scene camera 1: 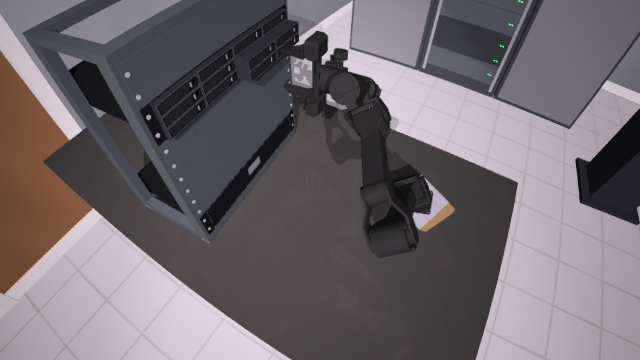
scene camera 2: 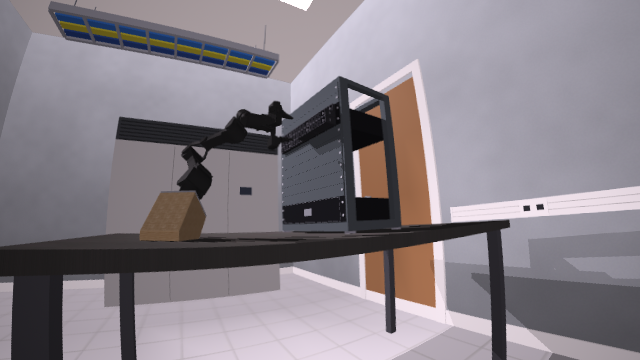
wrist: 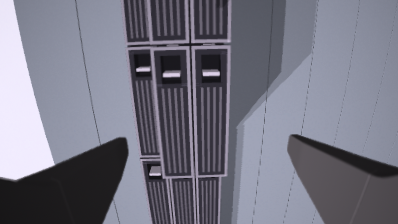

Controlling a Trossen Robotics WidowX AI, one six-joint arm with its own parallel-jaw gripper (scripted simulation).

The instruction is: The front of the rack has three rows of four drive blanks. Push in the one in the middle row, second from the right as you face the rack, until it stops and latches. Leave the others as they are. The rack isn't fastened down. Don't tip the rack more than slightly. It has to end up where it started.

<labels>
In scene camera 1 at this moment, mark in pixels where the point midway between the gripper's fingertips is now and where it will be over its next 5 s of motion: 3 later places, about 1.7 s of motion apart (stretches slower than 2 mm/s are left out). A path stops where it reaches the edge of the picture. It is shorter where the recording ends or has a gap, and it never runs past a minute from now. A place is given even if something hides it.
My gripper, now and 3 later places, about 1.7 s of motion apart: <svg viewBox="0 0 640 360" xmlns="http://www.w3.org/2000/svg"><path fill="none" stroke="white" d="M282 67L301 46L271 55L260 54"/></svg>
</labels>
